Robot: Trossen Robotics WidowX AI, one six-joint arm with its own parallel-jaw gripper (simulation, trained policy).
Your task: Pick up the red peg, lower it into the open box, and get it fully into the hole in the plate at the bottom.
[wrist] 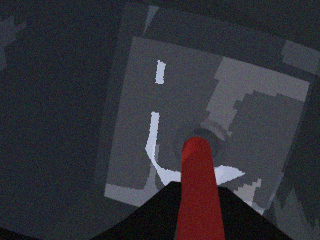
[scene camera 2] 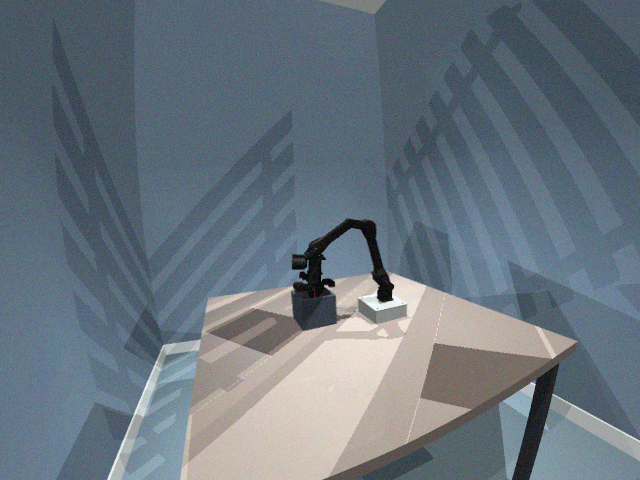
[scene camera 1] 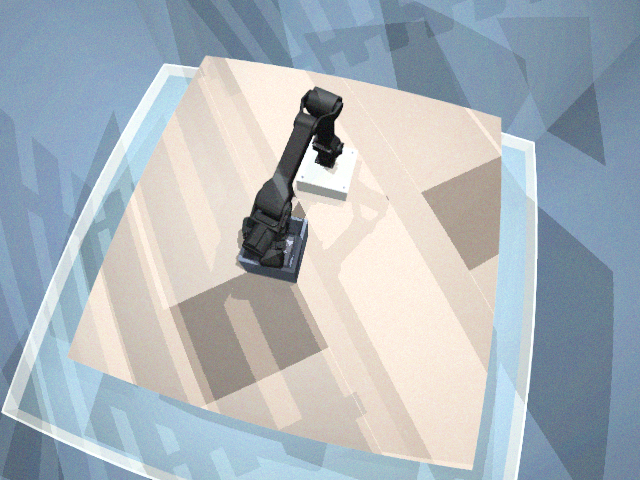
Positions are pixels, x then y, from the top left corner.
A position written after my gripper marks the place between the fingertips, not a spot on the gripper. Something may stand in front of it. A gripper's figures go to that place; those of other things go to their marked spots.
My gripper (wrist: 196,194) is 0.10 m from the lens. A dark box (wrist: 69,69) is 0.13 m from the lens.
